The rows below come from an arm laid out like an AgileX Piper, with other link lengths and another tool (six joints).
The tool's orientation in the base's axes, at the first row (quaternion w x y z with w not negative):
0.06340, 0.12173, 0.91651, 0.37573
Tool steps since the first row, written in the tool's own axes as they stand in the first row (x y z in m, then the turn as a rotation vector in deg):
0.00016, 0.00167, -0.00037, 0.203, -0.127, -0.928
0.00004, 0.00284, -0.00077, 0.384, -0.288, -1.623
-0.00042, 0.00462, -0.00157, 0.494, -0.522, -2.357
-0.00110, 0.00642, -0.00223, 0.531, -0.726, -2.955
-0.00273, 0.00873, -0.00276, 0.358, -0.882, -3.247
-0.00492, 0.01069, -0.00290, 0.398, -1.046, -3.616
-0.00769, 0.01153, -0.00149, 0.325, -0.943, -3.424
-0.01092, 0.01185, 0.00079, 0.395, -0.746, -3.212
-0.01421, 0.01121, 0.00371, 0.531, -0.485, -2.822
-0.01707, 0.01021, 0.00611, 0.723, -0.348, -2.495
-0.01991, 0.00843, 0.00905, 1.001, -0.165, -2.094
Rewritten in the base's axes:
0.00006, 0.00094, 0.00143, -0.410, -0.657, 0.564
0.00030, 0.00145, 0.00255, -0.757, -1.187, 0.939
0.00089, 0.00201, 0.00438, -1.057, -1.812, 1.293
0.00172, 0.00262, 0.00613, -1.252, -2.345, 1.573
0.00359, 0.00341, 0.00817, -1.174, -2.696, 1.674
0.00601, 0.00407, 0.00971, -1.318, -3.046, 1.820
0.00911, 0.00485, 0.00937, -1.189, -2.866, 1.758
0.01275, 0.00573, 0.00805, -1.178, -2.569, 1.744
0.01641, 0.00636, 0.00561, -1.182, -2.090, 1.648
0.01949, 0.00652, 0.00328, -1.275, -1.724, 1.508
0.02252, 0.00650, 0.00001, -1.427, -1.252, 1.345

